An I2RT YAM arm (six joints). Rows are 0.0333 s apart.
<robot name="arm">
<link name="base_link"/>
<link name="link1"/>
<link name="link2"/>
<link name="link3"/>
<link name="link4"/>
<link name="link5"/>
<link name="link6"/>
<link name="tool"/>
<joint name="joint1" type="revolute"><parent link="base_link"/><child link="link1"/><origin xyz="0 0 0.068" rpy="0 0 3.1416"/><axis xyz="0 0 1"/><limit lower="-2.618" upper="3.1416"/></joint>
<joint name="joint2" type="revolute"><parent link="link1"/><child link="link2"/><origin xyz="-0.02 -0.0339 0.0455" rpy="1.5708 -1.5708 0"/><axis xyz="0 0 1"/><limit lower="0" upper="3.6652"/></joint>
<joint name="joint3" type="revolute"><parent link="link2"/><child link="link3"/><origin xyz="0 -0.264 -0.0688" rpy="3.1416 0 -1.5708"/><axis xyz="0 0 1"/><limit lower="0" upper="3.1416"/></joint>
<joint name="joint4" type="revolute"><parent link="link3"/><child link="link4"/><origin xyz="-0.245 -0.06 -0.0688" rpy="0 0 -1.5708"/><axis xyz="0 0 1"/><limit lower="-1.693" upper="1.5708"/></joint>
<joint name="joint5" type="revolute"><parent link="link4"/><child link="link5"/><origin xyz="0.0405 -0.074 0.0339" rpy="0 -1.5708 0"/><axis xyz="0 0 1"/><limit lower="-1.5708" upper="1.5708"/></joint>
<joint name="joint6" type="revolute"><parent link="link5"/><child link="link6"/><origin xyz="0 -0.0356 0.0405" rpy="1.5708 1.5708 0"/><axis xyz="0 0 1"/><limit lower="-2.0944" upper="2.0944"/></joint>
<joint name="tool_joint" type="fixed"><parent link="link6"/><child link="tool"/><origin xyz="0 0 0" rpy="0 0 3.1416"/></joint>
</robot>
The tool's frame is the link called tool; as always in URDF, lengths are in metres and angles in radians.
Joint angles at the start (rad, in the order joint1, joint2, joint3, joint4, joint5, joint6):
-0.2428 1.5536 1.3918 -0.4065 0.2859 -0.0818
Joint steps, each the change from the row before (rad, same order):
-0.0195 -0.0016 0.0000 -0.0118 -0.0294 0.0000
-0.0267 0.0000 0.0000 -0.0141 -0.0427 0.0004
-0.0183 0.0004 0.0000 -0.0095 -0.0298 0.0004
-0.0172 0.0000 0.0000 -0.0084 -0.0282 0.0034
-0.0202 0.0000 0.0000 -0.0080 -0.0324 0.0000
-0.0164 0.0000 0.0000 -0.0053 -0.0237 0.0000
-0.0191 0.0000 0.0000 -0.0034 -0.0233 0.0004
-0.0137 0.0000 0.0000 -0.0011 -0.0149 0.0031
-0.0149 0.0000 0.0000 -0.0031 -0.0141 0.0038
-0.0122 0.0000 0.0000 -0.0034 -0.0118 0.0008
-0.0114 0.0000 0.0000 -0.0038 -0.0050 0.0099
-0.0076 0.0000 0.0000 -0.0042 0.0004 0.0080
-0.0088 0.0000 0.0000 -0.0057 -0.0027 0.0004
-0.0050 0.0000 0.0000 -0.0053 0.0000 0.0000
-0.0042 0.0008 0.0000 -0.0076 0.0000 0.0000
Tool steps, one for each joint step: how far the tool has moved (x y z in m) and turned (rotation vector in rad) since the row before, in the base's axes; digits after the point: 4 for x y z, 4 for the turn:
-0.0025 -0.0055 -0.0007 0.0180 0.0059 0.0052
-0.0029 -0.0075 -0.0015 0.0268 0.0070 0.0087
-0.0020 -0.0051 -0.0011 0.0192 0.0044 0.0061
-0.0021 -0.0047 -0.0008 0.0203 0.0016 0.0041
-0.0024 -0.0056 -0.0008 0.0203 0.0014 0.0063
-0.0020 -0.0046 -0.0005 0.0148 0.0002 0.0029
-0.0024 -0.0055 -0.0003 0.0142 -0.0019 -0.0004
-0.0017 -0.0040 -0.0001 0.0108 -0.0034 -0.0035
-0.0021 -0.0043 -0.0003 0.0116 -0.0018 -0.0057
-0.0018 -0.0035 -0.0003 0.0083 0.0000 -0.0032
-0.0018 -0.0034 -0.0003 0.0114 -0.0014 -0.0133
-0.0014 -0.0023 -0.0004 0.0073 0.0010 -0.0127
-0.0016 -0.0026 -0.0005 0.0042 0.0043 -0.0069
-0.0011 -0.0014 -0.0005 0.0023 0.0048 -0.0050
-0.0010 -0.0012 -0.0009 0.0037 0.0075 -0.0042

